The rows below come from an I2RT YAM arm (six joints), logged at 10 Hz.
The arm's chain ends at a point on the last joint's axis. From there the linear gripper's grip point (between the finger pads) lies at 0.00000 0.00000 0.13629 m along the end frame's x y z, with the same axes.
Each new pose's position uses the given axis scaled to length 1; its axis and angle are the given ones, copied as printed.
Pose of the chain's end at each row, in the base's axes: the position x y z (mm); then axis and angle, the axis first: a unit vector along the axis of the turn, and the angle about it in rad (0 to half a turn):
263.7 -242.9 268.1 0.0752 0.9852 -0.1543 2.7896
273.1 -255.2 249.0 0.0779 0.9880 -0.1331 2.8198
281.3 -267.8 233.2 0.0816 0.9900 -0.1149 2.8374
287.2 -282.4 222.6 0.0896 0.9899 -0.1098 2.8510
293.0 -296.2 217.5 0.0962 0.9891 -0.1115 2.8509
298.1 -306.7 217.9 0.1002 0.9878 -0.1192 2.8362
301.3 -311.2 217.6 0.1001 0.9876 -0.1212 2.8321
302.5 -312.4 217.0 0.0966 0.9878 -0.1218 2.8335
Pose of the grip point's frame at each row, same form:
306.9 -286.6 146.5 0.0752 0.9852 -0.1543 2.7896
312.9 -293.5 124.4 0.0779 0.9880 -0.1331 2.8198
319.2 -301.4 106.7 0.0816 0.9900 -0.1149 2.8374
323.2 -314.9 95.2 0.0896 0.9899 -0.1098 2.8510
328.8 -329.4 90.2 0.0962 0.9891 -0.1115 2.8509
335.4 -342.2 91.7 0.1002 0.9878 -0.1192 2.8362
339.1 -347.2 91.7 0.1001 0.9876 -0.1212 2.8321
340.2 -348.4 91.1 0.0966 0.9878 -0.1218 2.8335

